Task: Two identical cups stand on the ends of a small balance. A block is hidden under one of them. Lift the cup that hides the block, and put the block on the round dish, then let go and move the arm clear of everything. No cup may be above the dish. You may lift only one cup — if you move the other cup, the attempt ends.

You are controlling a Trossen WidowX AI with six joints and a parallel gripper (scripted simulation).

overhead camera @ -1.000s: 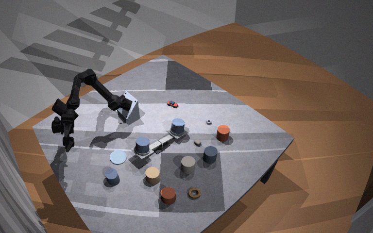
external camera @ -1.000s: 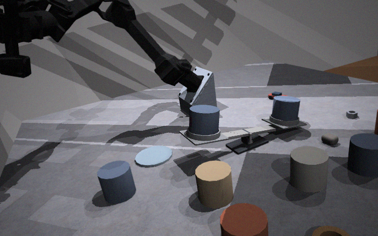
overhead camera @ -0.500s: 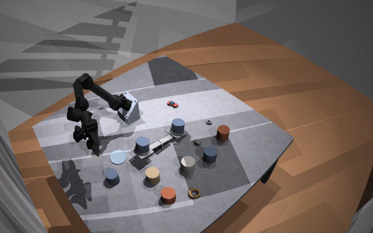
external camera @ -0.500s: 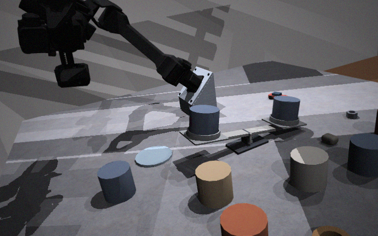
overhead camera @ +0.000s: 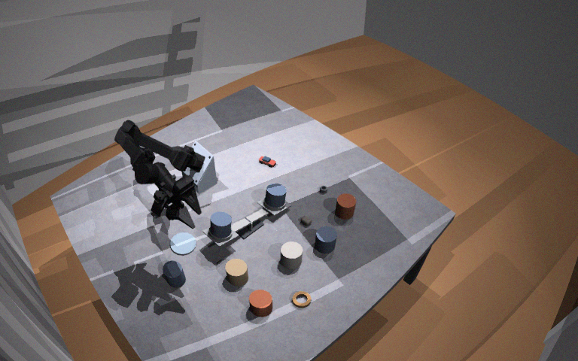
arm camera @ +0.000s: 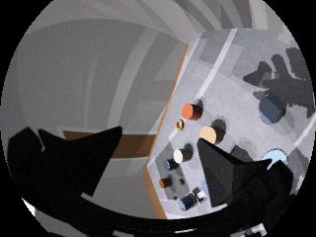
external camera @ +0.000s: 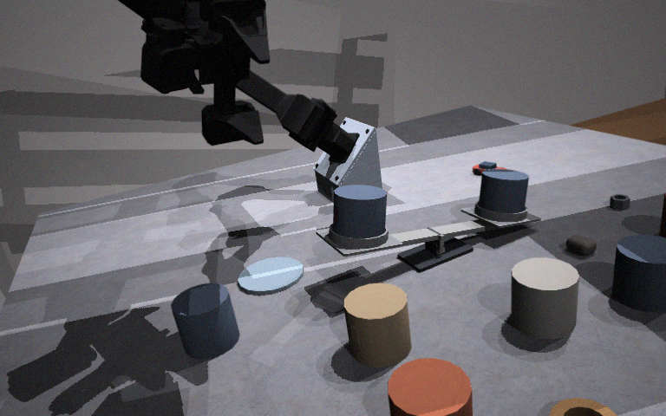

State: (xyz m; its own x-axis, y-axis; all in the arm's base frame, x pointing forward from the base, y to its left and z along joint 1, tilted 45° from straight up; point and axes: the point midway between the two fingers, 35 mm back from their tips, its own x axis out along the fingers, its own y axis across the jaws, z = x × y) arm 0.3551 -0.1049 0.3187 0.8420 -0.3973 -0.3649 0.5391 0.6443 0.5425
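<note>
My gripper tip is 39 cm to the right of the grey block, 25 cm above it and 4 cm past it. Also, from my gripper tip: white cup: 25 cm below, 23 cm to the left, 14 cm ahead; round light-blue dish: 29 cm below, 18 cm behind, 3 cm to the left; tan cup: 25 cm below, 7 cm ahead, 4 cm to the left.
</note>
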